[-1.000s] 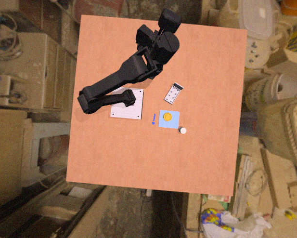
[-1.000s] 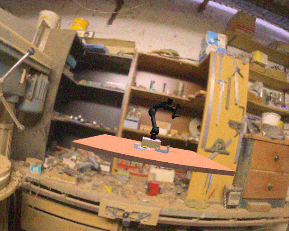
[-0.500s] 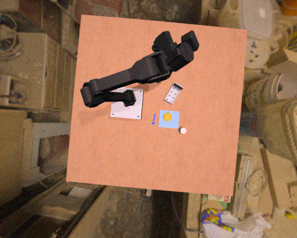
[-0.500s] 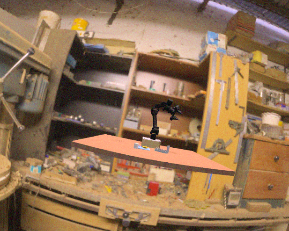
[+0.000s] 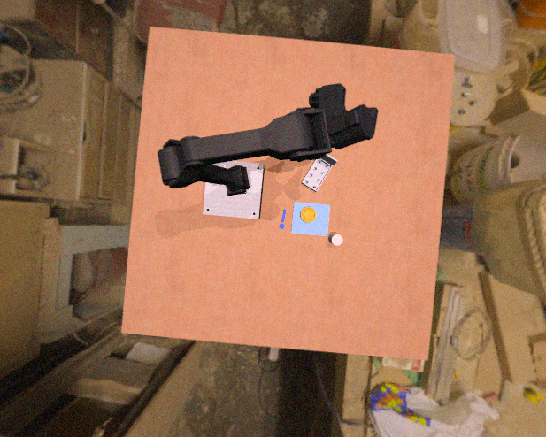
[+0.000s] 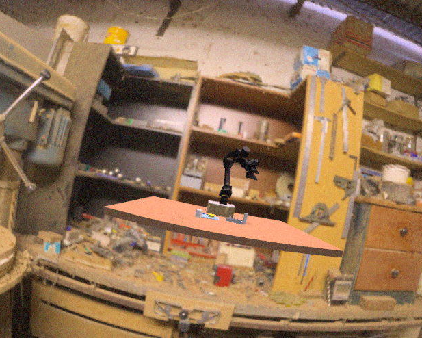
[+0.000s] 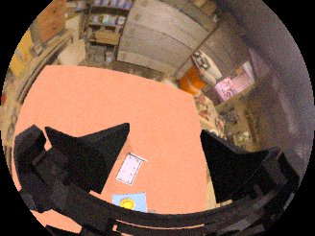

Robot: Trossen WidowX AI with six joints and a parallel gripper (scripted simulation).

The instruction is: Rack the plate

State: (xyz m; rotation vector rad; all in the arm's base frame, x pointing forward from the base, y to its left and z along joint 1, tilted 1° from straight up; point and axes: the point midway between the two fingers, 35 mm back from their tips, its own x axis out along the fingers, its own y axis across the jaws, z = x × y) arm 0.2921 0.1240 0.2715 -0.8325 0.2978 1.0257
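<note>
Now: the yellow plate 320 mm below my gripper tip, 260 mm to the right of it and 40 mm behind it. From my gripper tip the other things lie so: blue spoon: 340 mm below, 280 mm to the right, 140 mm behind; then light blue mat: 340 mm below, 280 mm to the right, 30 mm behind; then dish rack: 320 mm below, 90 mm to the right.
</note>
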